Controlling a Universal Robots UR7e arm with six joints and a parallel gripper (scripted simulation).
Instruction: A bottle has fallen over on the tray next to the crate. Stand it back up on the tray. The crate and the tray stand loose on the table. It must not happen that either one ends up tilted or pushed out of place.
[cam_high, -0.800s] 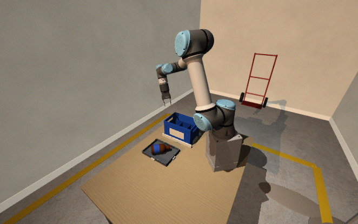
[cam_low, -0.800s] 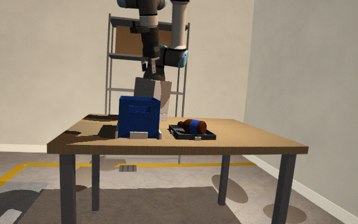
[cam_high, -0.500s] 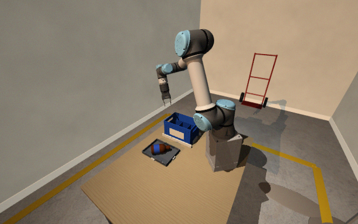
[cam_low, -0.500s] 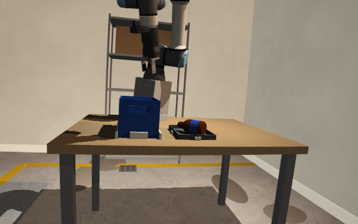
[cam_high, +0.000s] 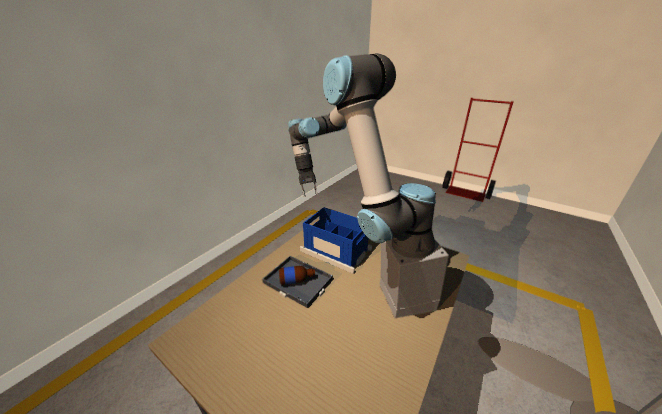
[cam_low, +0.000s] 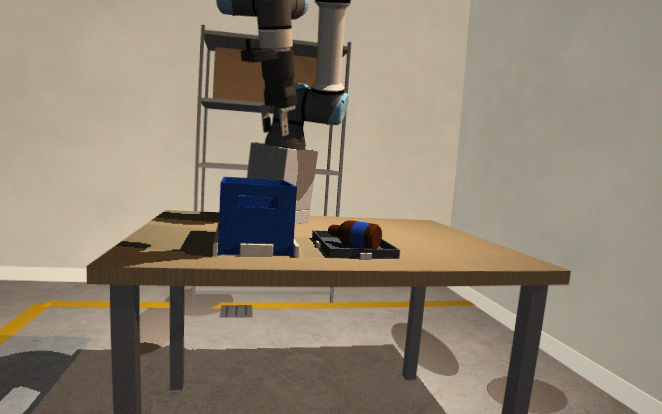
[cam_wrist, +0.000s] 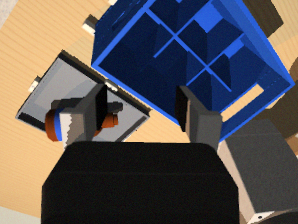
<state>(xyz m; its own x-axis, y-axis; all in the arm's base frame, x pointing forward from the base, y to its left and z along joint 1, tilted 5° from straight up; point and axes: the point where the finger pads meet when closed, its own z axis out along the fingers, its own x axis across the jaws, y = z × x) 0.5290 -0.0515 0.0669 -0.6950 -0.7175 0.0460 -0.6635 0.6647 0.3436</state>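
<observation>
My hand is 12 cm past the brown bottle, 24 cm to the right of it and 28 cm above it. From my hand the other things lie so: tray 12 cm behind, 24 cm to the left, 31 cm below; then blue crate 13 cm behind, 4 cm to the right, 23 cm below.
</observation>
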